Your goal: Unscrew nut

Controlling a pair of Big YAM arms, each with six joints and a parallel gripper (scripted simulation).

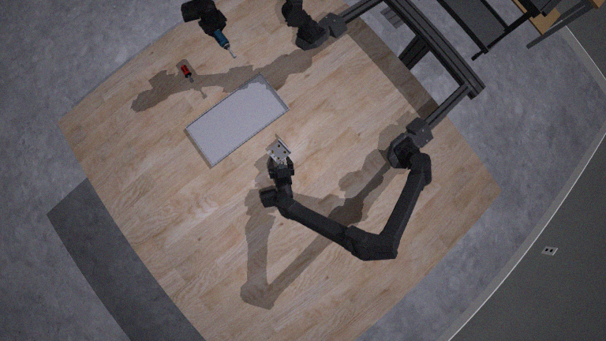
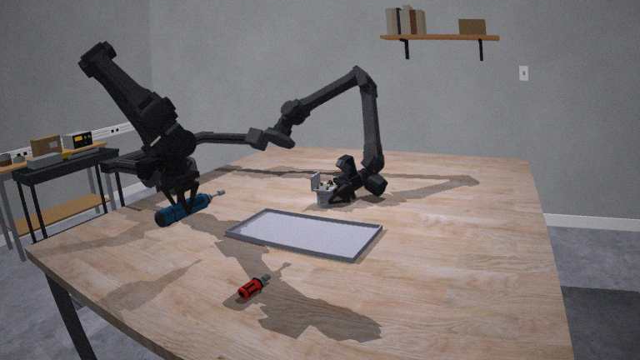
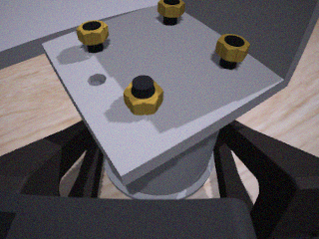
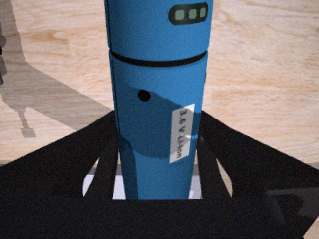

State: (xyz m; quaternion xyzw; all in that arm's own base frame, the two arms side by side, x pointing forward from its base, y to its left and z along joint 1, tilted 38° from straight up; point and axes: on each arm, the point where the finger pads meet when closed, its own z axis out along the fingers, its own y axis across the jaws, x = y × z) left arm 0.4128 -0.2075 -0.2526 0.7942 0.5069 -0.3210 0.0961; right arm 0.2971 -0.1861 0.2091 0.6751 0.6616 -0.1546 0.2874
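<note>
My left hand is 1 cm below the joint module. Round my left hand: shallow grey tray: 24 cm to the right, 5 cm ahead, 2 cm below; then grey bracket plate: 5 cm above; then nut: 5 cm above, 2 cm to the left, 1 cm ahead.
</note>
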